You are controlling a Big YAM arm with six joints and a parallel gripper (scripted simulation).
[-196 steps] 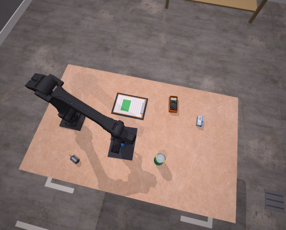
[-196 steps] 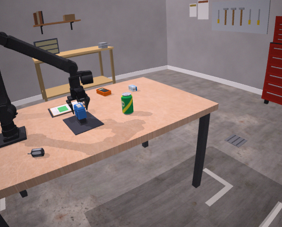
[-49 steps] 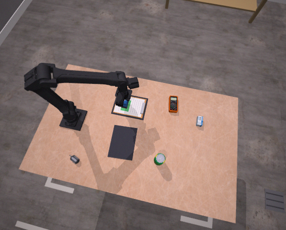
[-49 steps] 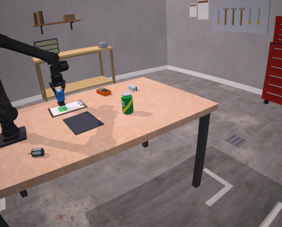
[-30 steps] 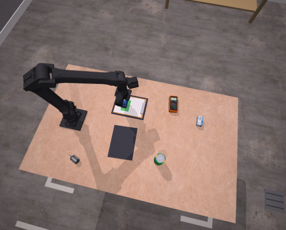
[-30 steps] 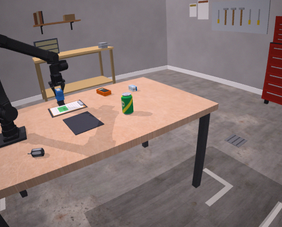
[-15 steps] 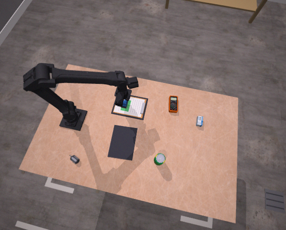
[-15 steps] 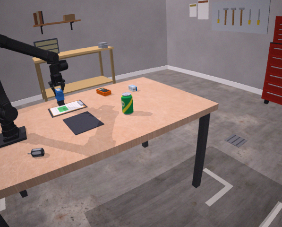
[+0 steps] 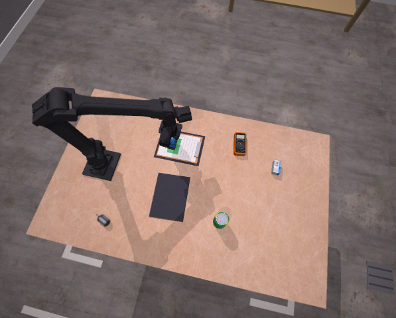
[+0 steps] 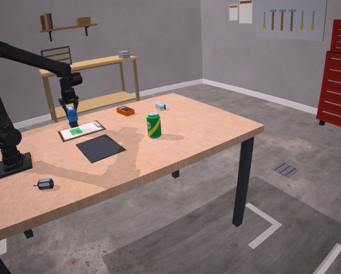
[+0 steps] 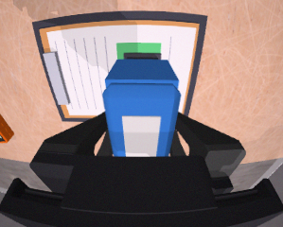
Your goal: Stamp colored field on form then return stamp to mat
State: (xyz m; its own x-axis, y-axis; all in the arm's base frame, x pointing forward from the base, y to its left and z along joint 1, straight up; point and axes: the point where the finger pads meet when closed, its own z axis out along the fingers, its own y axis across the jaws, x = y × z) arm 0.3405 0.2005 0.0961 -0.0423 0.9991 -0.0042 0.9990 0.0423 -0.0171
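Now: hand 20 mm above the stamp. The rest, counted from my hand: dark mat (280 mm to the right, 110 mm below, 60 mm ahead); then orange multimeter (350 mm ahead, 100 mm to the left, 100 mm below); then clipboard (110 mm below, 50 mm ahead, 10 mm to the left).
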